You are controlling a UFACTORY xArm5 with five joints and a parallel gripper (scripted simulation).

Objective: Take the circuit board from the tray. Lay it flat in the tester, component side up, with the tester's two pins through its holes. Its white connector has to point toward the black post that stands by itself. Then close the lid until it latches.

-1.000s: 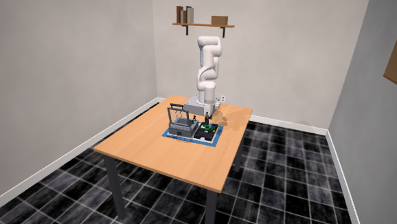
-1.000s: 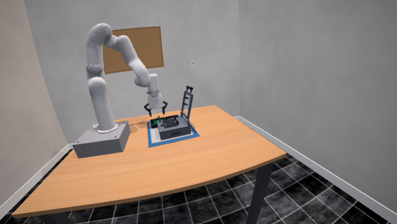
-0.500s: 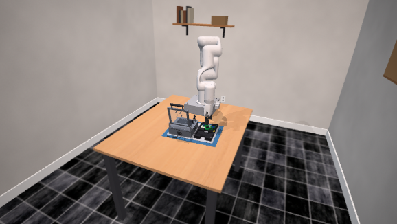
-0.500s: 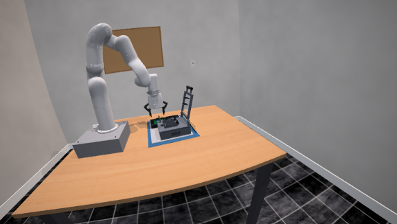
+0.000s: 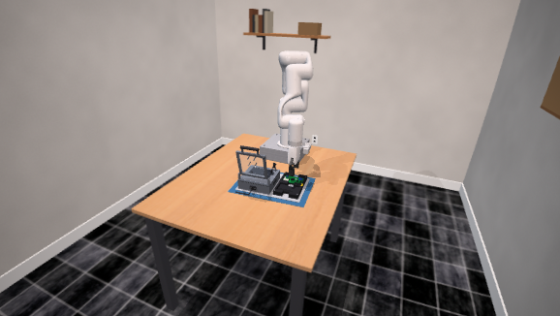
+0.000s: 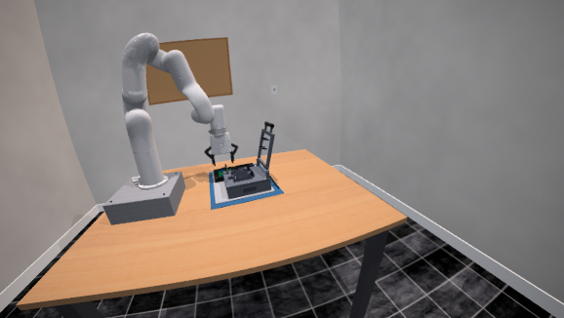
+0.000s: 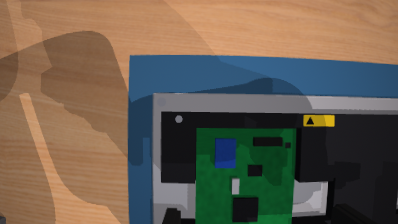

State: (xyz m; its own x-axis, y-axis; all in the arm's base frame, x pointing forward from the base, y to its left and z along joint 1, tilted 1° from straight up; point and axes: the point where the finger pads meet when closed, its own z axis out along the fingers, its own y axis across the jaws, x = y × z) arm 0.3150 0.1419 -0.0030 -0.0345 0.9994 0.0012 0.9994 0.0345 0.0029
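Now: hand 60 mm above the green circuit board. The rest, counted from my hand: clear-windowed lid: 190 mm ahead, 160 mm to the right, 100 mm above; then tester: 130 mm to the right, 100 mm ahead, 30 mm above.
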